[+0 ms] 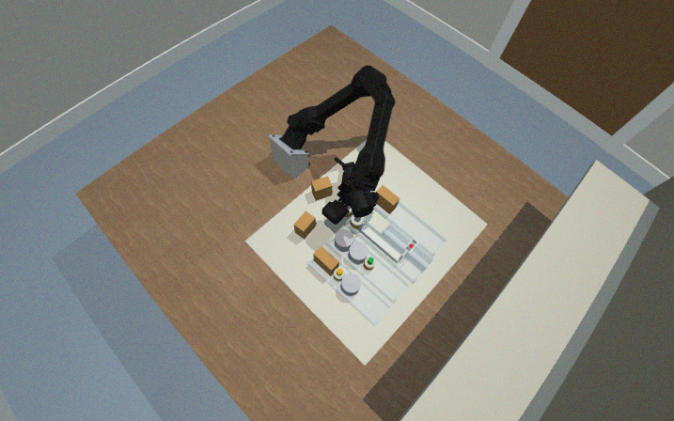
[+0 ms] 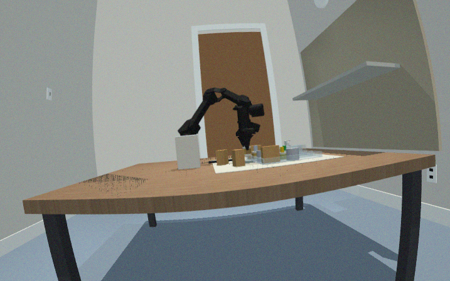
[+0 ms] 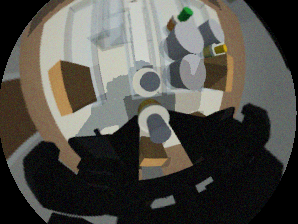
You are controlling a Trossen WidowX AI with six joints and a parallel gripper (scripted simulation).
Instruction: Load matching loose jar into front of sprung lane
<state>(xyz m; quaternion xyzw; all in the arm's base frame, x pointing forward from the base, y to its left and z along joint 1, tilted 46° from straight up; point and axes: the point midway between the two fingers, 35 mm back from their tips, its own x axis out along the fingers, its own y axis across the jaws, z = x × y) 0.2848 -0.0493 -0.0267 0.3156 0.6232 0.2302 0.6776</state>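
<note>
Right now my gripper tip is 200 mm short of the clear-sided sprung lane, 10 mm to the right of it and 40 mm above it. Round my gripper tip: red mark (240 mm ahead, 20 mm to the left, 10 mm above); then black rod (100 mm behind, 160 mm to the left, 50 mm below).
</note>
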